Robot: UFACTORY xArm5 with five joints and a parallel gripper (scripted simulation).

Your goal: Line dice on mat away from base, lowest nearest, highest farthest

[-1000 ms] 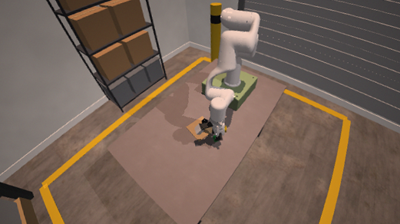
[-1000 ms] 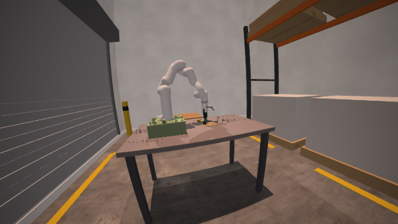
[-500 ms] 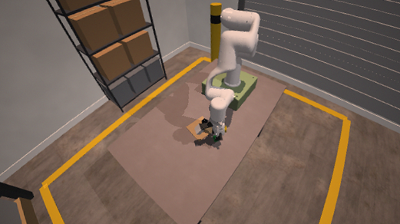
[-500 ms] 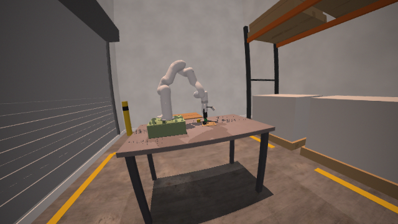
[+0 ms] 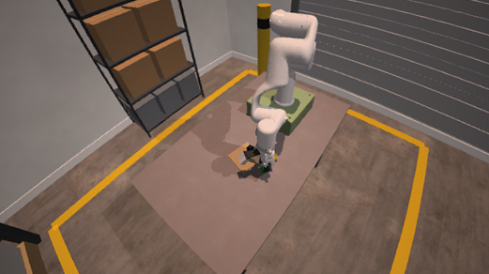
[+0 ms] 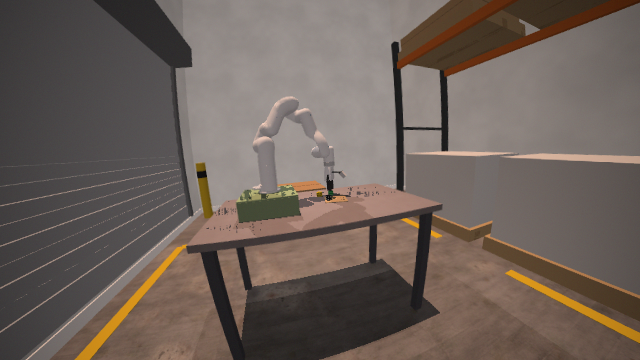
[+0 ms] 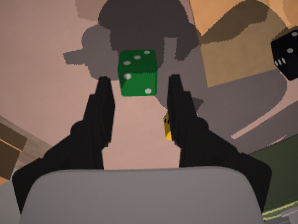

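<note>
Right now my hand is 4 cm above the green die. Also, from my hand: orange mat 3 cm behind, 12 cm to the right, 5 cm below; black die 7 cm behind, 12 cm to the right, 4 cm below; yellow die 8 cm behind, 1 cm to the left, 4 cm below.
</note>
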